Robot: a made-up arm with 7 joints.
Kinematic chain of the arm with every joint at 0, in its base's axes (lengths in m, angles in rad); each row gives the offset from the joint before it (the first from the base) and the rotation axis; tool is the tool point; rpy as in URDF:
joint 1: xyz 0 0 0.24 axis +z
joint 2: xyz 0 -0.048 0.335 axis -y
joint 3: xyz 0 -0.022 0.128 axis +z
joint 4: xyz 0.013 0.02 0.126 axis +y
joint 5: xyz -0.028 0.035 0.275 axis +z
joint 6: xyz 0 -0.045 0.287 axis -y
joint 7: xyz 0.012 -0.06 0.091 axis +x
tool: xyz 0 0 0 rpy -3.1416 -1.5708 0
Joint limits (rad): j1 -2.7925..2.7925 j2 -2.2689..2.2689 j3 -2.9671..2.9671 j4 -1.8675..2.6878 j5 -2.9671..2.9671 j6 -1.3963..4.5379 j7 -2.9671..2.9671
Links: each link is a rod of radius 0.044 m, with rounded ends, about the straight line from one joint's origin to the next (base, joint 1, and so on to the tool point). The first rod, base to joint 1, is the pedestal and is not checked.
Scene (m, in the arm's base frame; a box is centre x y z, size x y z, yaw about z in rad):
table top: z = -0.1
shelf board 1: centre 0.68 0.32 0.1 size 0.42 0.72 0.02 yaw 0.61
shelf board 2: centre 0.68 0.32 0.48 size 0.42 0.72 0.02 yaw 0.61
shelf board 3: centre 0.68 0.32 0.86 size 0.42 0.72 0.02 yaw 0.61
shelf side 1: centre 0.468 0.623 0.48 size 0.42 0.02 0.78 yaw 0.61
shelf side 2: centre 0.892 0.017 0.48 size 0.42 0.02 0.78 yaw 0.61
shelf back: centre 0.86 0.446 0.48 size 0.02 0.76 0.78 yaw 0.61
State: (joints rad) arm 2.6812 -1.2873 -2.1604 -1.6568 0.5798 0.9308 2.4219
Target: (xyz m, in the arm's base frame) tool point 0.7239 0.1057 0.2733
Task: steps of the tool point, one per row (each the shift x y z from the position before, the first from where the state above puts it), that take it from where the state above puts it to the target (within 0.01 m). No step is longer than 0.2 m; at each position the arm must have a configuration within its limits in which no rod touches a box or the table.
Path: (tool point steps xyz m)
1: -0.0652 0.1557 -0.0254
2: -0.0126 0.1693 -0.0224
3: 0.0427 0.1649 -0.0190
4: 0.0948 0.1422 -0.0154
5: 0.1371 0.1031 -0.0116
6: 0.1644 0.0510 -0.0076
7: 0.1727 -0.0079 -0.0036
8: 0.1604 -0.0670 0.0004
9: 0.1282 -0.1190 0.0043
10: 0.0797 -0.1574 0.0080
11: 0.0202 -0.1768 0.0115
12: 0.0924 0.0426 0.0008
13: 0.0786 0.0556 -0.0002
14: 0.0619 0.0646 -0.0006

